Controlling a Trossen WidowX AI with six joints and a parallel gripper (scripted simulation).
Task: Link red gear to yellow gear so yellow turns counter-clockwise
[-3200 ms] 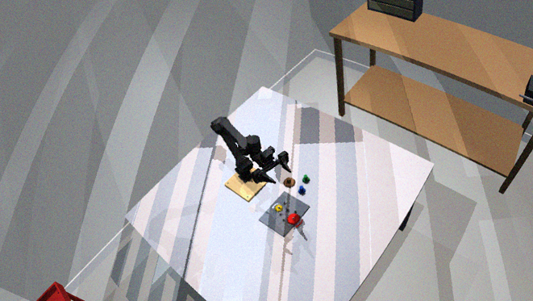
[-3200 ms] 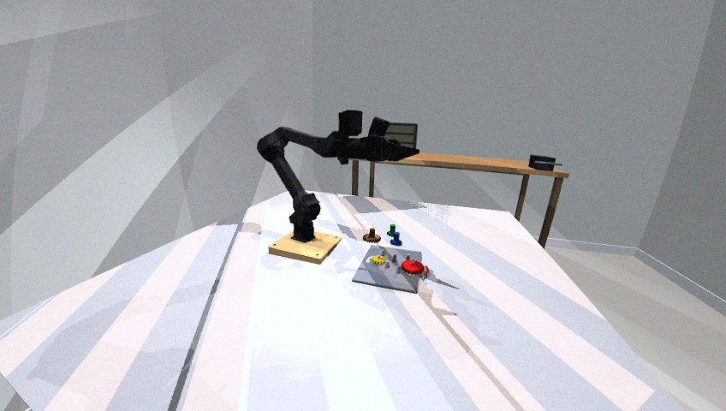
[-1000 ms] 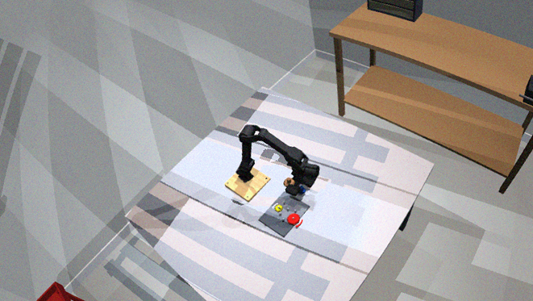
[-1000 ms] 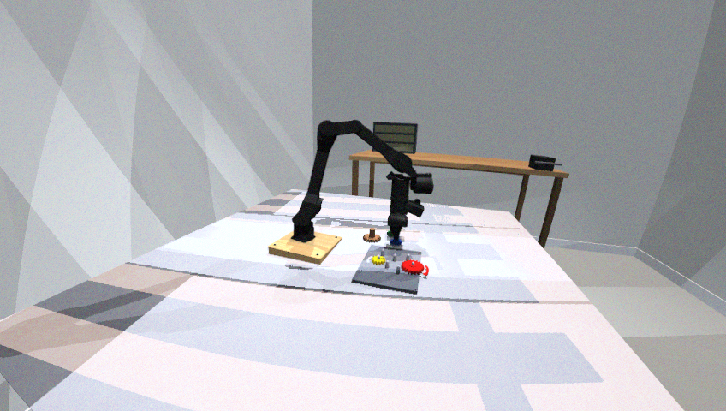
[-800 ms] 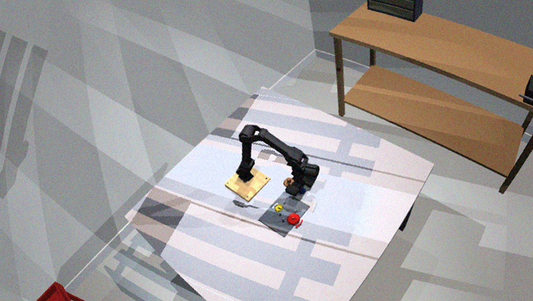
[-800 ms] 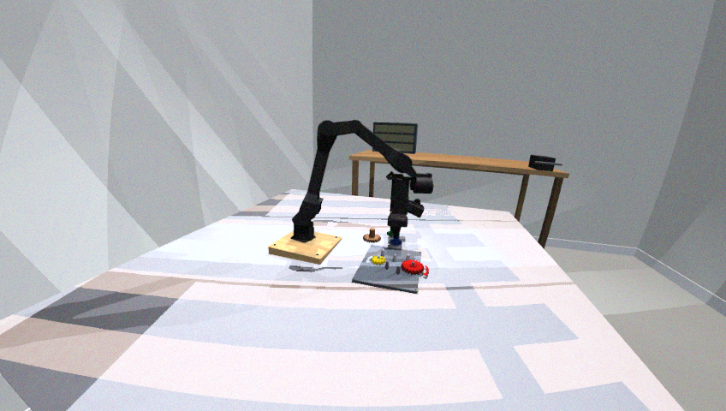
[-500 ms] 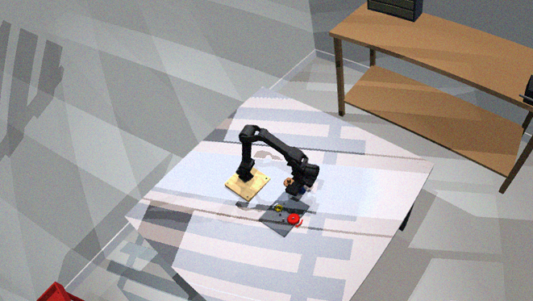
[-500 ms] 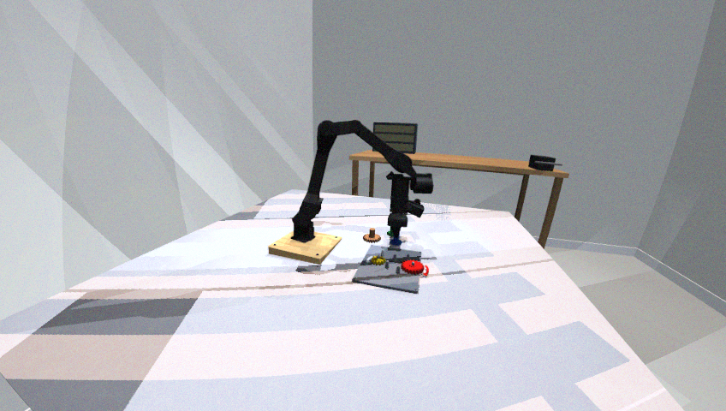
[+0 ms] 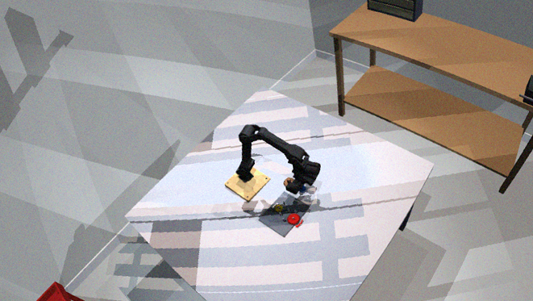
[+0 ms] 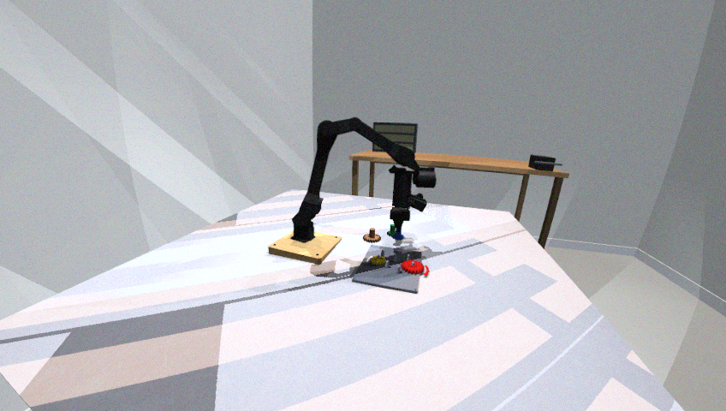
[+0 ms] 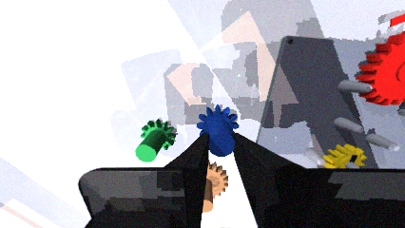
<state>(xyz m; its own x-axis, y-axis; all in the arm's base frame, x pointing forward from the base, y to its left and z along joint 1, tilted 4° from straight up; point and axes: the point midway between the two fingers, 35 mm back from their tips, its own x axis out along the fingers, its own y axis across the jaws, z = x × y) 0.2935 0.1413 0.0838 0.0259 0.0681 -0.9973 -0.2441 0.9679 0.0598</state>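
The red gear lies 150 mm to the right of my gripper tip, 90 mm ahead of it and 30 mm below it. From my gripper tip the other things lie so: blue gear 10 mm below; brown gear 90 mm behind, 30 mm below, 10 mm to the right; green gear 60 mm to the left, 40 mm behind, 30 mm below.
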